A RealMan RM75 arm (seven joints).
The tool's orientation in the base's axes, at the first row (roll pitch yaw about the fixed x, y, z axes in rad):
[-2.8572 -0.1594 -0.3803]
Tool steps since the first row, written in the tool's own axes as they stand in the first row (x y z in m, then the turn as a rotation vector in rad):
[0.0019 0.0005 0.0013 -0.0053 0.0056 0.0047]
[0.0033 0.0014 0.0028 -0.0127 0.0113 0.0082]
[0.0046 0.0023 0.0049 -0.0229 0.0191 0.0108]
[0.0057 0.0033 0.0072 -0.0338 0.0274 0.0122]
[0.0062 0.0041 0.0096 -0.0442 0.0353 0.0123]
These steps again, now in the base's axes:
[0.0019 -0.0009 -0.0011 -0.0055 -0.0022 -0.0068]
[0.0033 -0.0019 -0.0025 -0.0132 -0.0039 -0.0129]
[0.0047 -0.0028 -0.0046 -0.0244 -0.0067 -0.0192]
[0.0060 -0.0036 -0.0068 -0.0366 -0.0100 -0.0245]
[0.0068 -0.0040 -0.0092 -0.0486 -0.0133 -0.0285]

